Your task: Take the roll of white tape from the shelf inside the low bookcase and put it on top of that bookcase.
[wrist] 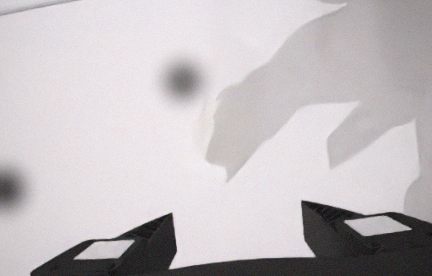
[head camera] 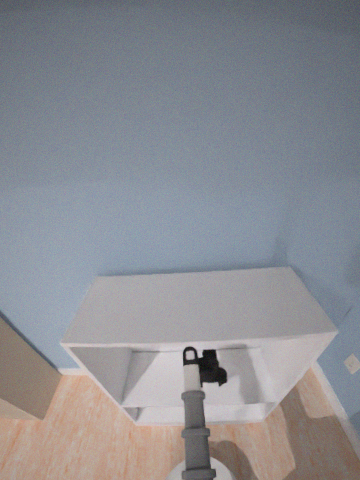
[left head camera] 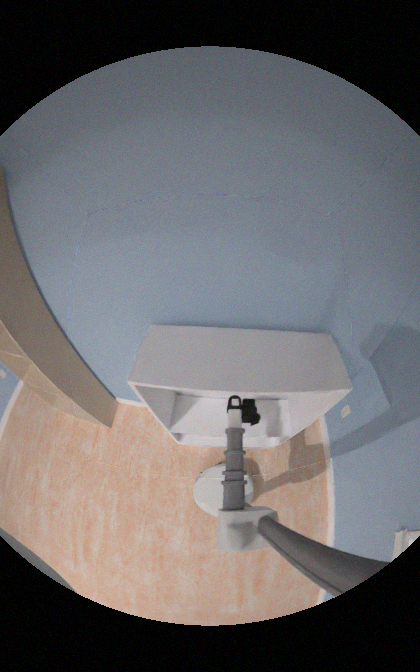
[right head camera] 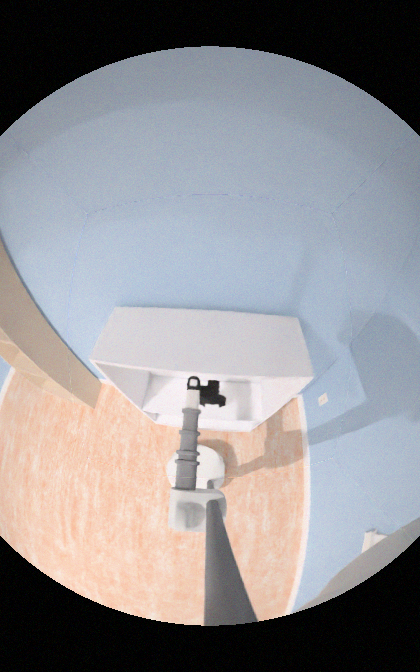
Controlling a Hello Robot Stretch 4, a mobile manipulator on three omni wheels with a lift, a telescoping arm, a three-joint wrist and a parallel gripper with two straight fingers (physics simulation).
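Places are measured from the robot's base along level axes (x ahead, y left, z up), in millimetres.
Pixels of known places: gripper, fingertip midpoint: (wrist: 238, 226) (head camera: 210, 384).
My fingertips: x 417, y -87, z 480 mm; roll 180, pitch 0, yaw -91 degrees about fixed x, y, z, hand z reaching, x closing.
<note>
Ahead of a thing's pixels: the offset from my fingertips to its top centre. "spot": to the spot under its first point. Level surfaces: height alone.
The low white bookcase (head camera: 200, 305) (left head camera: 240, 357) (right head camera: 200, 340) stands against the blue wall with its open front facing me. My black gripper (head camera: 212, 369) (left head camera: 251, 412) (right head camera: 213, 394) (wrist: 238, 226) is at the bookcase's open front, below the level of its top. In the wrist view its two fingers stand wide apart with nothing between them. A pale, off-white rounded edge {spot: 31 mm down, 65 mm ahead, 16 mm left} (wrist: 204, 127), apparently the roll of white tape, shows faintly on the white shelf {55 mm down} (wrist: 100, 130) beyond the fingertips, slightly left of midway between them. A shadow covers the rest of it. I cannot make out the roll in the head views.
The bookcase's side walls and top board frame the opening around my gripper. A tan piece of furniture (head camera: 25, 370) (left head camera: 55, 345) (right head camera: 40, 345) stands to the left. A blue wall is behind the bookcase and another is to its right, with an outlet {50 mm down, 50 mm ahead, 833 mm right} (head camera: 352, 364) (left head camera: 345, 411) (right head camera: 323, 399).
</note>
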